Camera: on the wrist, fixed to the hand. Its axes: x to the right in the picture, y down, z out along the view.
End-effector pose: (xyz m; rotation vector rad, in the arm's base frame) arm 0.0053 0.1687 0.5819 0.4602 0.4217 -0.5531
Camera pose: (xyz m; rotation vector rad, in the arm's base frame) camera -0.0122 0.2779 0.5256 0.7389 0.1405 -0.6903
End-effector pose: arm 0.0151 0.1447 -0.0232 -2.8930 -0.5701 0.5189
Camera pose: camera 0.0472 0.0742 0.0736 -2.5128 -0.4745 0.8123
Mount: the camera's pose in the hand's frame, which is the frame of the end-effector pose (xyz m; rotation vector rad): -0.0293 0.0555 -0.1070 0.3583 -0.1934 -0.0207
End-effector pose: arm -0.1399 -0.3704 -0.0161 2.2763 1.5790 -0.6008
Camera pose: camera -0.0793 -0.3628 0.0918 2.3578 1.5000 -1.1533
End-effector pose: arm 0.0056 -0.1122 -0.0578 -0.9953 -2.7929 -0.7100
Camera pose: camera 0.0557 -0.1402 0.0522 -1.0095 -2.9452 -0.1065
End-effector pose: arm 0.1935 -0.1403 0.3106 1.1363 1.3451 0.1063
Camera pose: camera 0.1288 -0.0696 0.3894 1.3926 1.2305 -0.2640
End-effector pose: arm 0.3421 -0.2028 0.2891 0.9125 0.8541 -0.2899
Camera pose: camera 0.2980 -0.0885 0.3088 1.1869 0.6424 -0.5524
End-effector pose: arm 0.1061 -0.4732 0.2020 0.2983 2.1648 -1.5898
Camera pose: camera 0.1320 -0.3521 0.1947 0.2193 1.7406 -1.9306
